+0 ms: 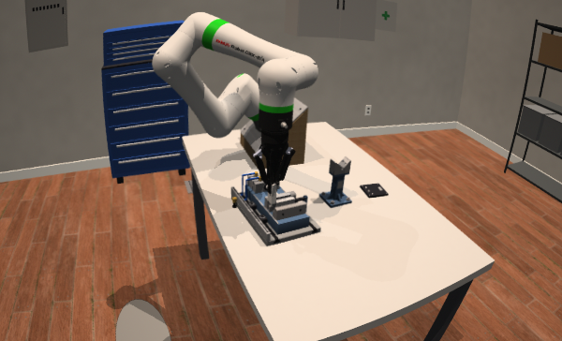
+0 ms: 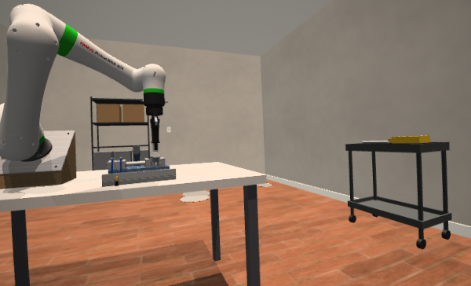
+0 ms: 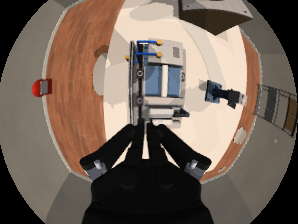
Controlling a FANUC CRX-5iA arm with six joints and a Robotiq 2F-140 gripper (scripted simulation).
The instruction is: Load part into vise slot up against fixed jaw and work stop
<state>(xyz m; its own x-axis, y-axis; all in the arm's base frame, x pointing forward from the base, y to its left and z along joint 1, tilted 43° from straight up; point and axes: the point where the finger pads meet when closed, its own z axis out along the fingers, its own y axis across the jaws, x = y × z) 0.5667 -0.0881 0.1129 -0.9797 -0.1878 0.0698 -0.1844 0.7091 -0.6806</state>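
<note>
Right now my hand is 10 mm past the part, 40 mm to the right of it and 40 mm above it. Round my hand: dark infeed plate 150 mm behind, 460 mm to the left, 130 mm below.
</note>
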